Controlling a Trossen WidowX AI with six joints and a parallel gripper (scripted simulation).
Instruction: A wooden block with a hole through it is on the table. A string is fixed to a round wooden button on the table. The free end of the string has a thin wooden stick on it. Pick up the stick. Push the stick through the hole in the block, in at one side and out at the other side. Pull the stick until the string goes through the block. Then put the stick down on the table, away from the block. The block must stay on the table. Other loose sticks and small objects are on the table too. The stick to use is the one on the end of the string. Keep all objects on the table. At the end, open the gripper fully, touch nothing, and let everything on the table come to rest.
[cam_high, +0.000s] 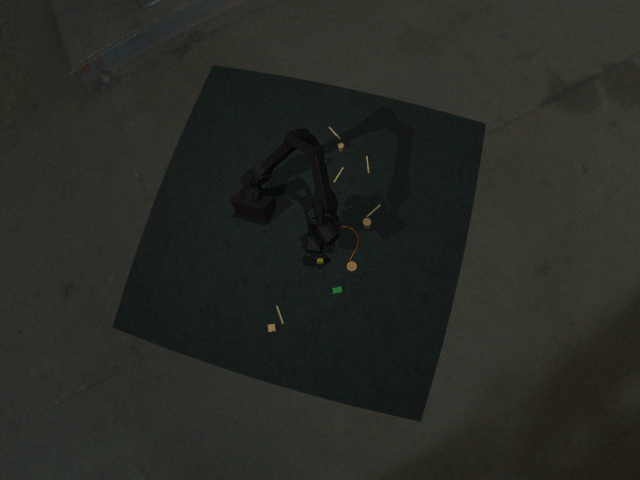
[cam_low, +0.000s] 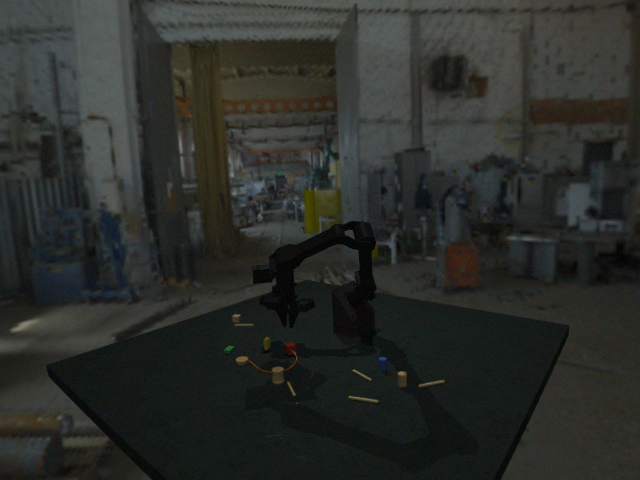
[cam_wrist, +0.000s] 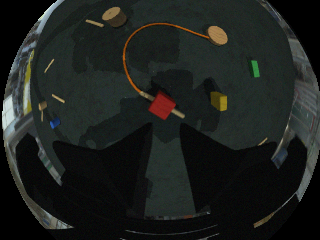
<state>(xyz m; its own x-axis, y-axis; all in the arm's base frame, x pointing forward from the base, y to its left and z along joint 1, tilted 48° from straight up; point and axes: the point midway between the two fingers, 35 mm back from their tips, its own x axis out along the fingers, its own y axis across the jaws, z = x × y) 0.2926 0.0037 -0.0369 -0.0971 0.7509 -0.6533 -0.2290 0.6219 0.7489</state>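
The red block is 70 mm below my gripper tip. Round my gripper tip: yellow block (30 mm ahead, 80 mm to the right, 70 mm below); then round wooden button (150 mm ahead, 50 mm to the right, 80 mm below); then thin stick (20 mm to the left, 80 mm below).
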